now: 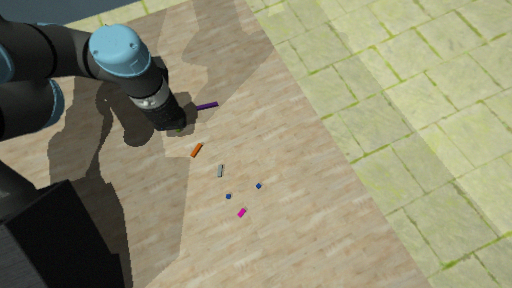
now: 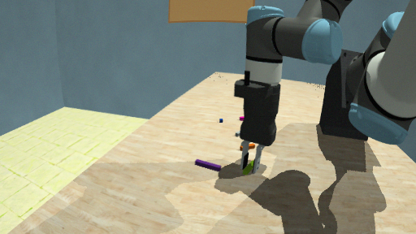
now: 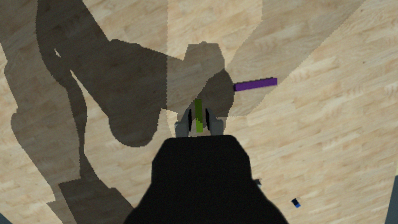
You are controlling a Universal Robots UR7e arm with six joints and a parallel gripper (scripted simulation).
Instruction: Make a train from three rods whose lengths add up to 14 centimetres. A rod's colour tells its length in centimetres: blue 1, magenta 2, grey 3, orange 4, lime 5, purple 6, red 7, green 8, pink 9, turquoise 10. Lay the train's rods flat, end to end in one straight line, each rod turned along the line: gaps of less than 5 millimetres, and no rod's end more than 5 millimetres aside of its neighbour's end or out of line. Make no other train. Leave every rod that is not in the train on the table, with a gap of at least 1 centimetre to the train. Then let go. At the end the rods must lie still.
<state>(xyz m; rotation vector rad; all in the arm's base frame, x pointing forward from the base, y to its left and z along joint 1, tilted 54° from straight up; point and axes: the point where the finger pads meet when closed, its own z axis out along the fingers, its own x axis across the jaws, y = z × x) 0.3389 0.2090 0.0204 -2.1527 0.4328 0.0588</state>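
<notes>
Now: the lime rod 1 cm below my hand. Round my hand: orange rod 10 cm to the right, 1 cm below, 1 cm ahead; grey rod 18 cm to the right, 5 cm ahead, 1 cm below; purple rod 9 cm ahead, 1 cm to the left, 1 cm below.
</notes>
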